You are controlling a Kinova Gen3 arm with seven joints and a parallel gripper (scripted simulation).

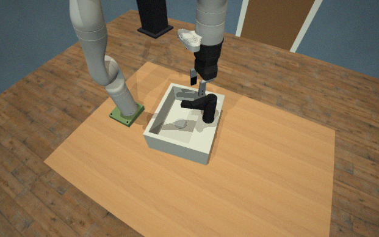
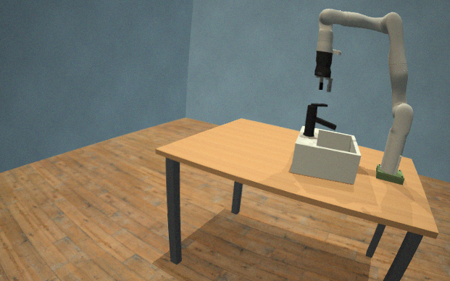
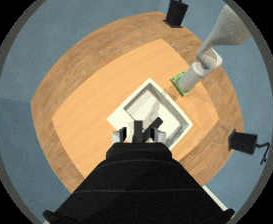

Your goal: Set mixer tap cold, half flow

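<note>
My gripper is now 9 cm above the lever, 2 cm to the right of it and 1 cm short of it. The rest, counted from my hand: black mixer tap: 13 cm below, 4 cm to the left, 1 cm ahead; white basin: 32 cm below, 8 cm behind, 2 cm to the left.
</note>
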